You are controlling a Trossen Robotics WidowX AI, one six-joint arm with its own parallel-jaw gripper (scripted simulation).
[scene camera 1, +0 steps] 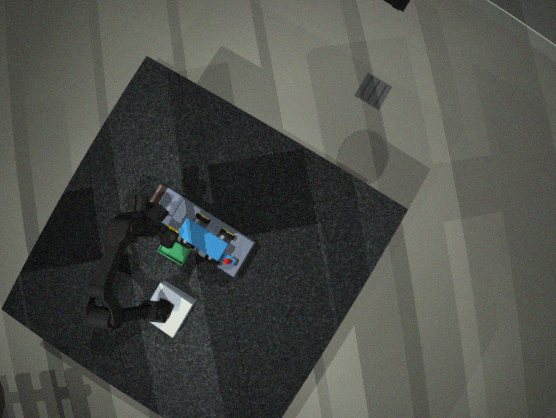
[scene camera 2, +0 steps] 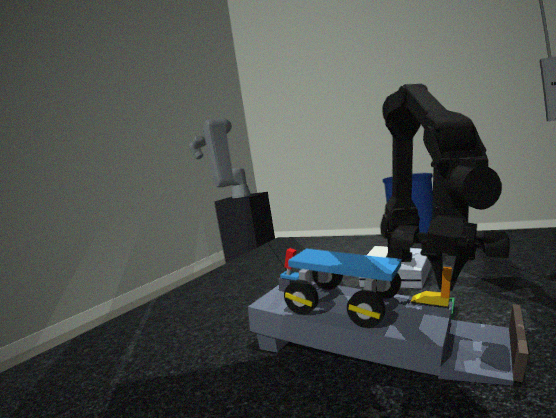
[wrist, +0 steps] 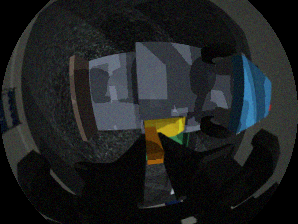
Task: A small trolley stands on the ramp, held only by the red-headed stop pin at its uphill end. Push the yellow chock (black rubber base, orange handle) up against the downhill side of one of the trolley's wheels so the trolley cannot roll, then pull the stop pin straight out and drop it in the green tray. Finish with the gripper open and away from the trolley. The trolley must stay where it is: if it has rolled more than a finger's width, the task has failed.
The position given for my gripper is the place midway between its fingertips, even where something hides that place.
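Yellow chock (wrist: pixel 170 127): carried by my gripper (scene camera 2: pixel 445 289) (scene camera 1: pixel 165 228) (wrist: pixel 151 136). Blue trolley (scene camera 1: pixel 193 235) (wrist: pixel 251 100): visible to me, as are a brown end board (wrist: pixel 82 105) and a grey ramp (wrist: pixel 173 81).
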